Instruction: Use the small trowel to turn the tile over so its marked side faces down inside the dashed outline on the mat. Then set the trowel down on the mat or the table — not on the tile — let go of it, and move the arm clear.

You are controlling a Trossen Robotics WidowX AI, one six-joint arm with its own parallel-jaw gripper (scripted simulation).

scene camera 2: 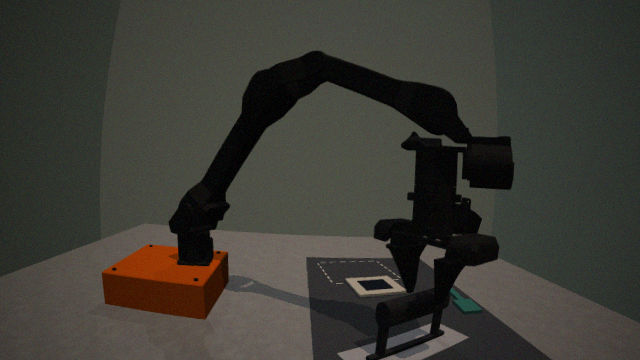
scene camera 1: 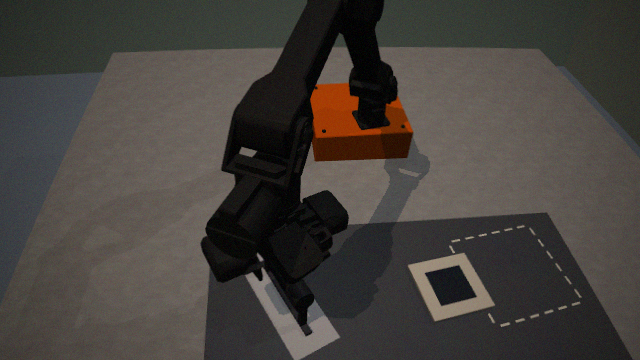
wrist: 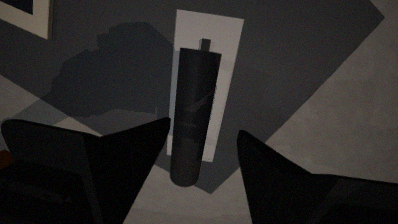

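Tile [scene camera 1: 450,287] [scene camera 2: 382,285]. Trowel [wrist: 204,54]. Dark mat [scene camera 1: 365,289] [scene camera 2: 339,316] [wrist: 112,73]. The gripper [scene camera 2: 423,298] [scene camera 1: 278,270] [wrist: 204,129], open, holding nothing.
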